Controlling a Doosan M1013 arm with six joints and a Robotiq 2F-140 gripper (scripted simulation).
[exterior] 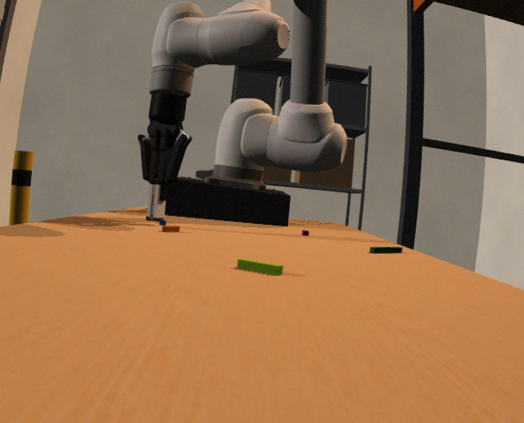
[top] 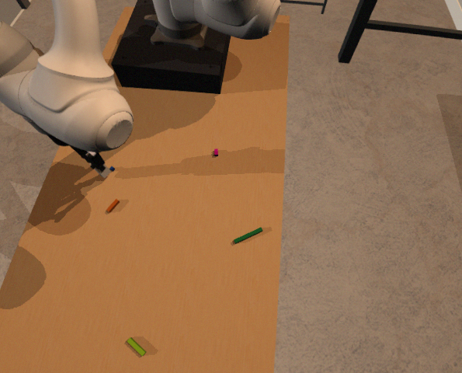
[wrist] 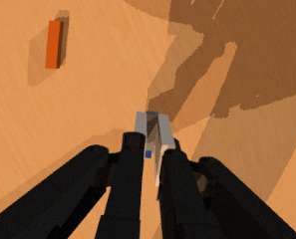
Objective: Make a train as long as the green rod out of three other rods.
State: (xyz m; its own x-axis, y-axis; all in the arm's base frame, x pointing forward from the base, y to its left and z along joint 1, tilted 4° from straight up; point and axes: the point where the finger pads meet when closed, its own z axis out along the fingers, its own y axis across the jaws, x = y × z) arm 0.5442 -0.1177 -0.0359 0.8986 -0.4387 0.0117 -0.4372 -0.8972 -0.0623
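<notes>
Now: the grey rod 3 cm below my hand. The rest, counted from my hand: green rod: 12 cm ahead, 44 cm to the left, 4 cm below; magenta rod: 12 cm behind, 31 cm to the left, 4 cm below; blue rod: 2 cm behind, 1 cm to the left, 4 cm below.
</notes>
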